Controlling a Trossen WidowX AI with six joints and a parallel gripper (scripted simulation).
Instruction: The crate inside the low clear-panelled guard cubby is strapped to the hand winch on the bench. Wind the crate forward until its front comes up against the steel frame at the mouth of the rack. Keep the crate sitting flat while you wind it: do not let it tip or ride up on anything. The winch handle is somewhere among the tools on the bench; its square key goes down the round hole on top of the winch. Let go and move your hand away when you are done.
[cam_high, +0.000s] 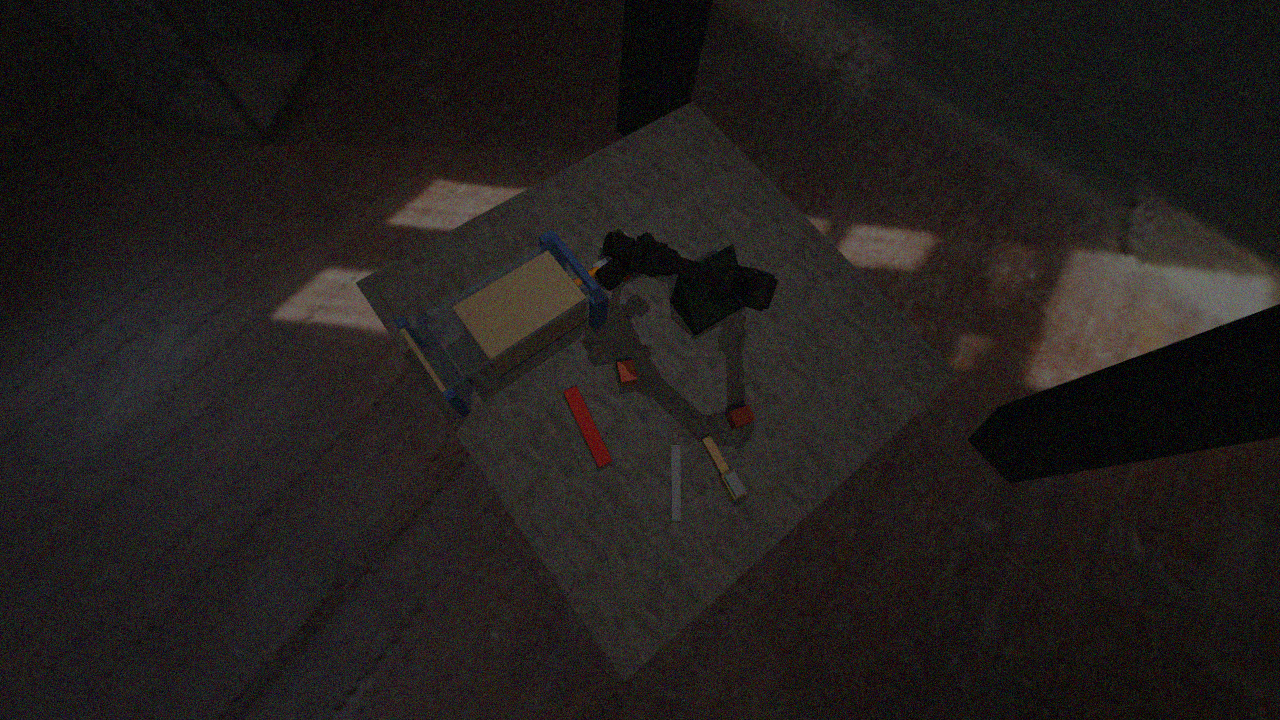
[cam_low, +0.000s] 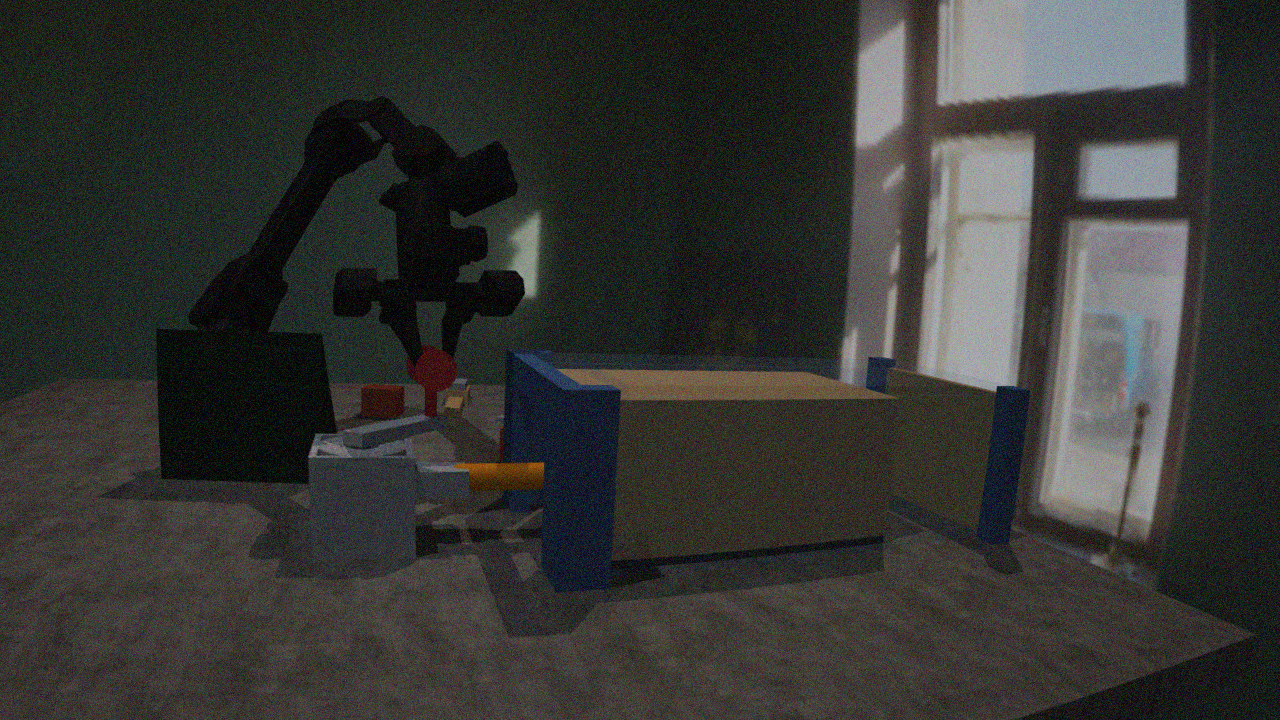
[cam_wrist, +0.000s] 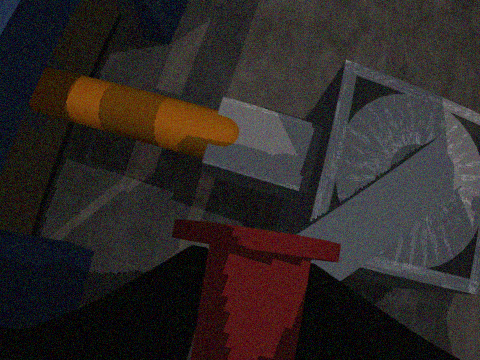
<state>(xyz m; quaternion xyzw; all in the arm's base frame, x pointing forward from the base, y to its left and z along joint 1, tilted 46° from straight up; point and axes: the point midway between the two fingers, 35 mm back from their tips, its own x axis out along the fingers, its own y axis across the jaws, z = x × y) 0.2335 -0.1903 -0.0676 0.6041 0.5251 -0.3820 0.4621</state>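
Now: the crank handle 40 mm below my gripper tip, 30 mm behind it and 10 mm to the right of it. Round my gripper tip: blue frame: 90 mm ahead, 60 mm to the right, 40 mm below; grey winch: 110 mm below, 90 mm behind, 60 mm to the right; red knob: 20 mm to the left, 10 mm below.
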